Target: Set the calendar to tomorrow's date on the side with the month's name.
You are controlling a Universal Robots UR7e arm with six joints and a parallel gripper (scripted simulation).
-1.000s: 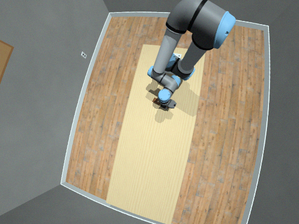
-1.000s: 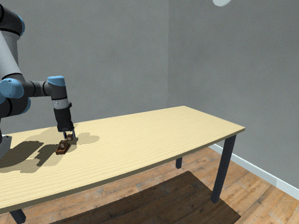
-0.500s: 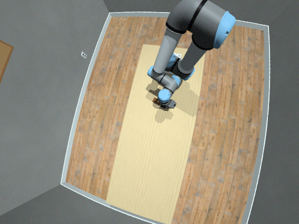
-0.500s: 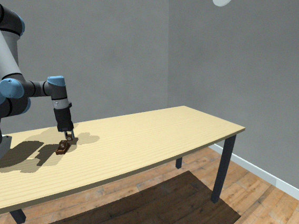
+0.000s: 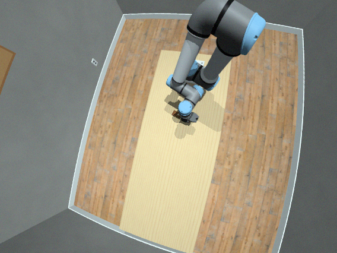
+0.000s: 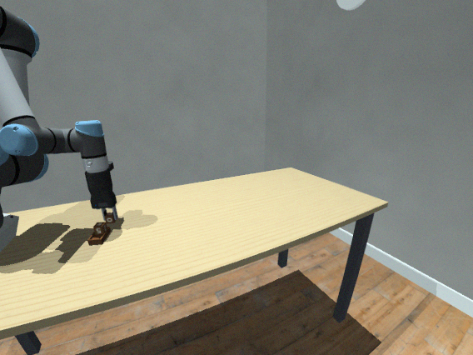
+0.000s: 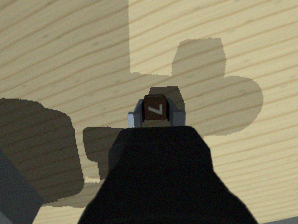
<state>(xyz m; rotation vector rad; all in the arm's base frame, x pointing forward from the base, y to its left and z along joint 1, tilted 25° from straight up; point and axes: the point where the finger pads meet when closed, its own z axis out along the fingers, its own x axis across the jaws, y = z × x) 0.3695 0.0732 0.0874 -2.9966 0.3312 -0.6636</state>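
Now: hand 10 cm to the left of the dark brown calendar tray, 3 cm past it and 2 cm above it.
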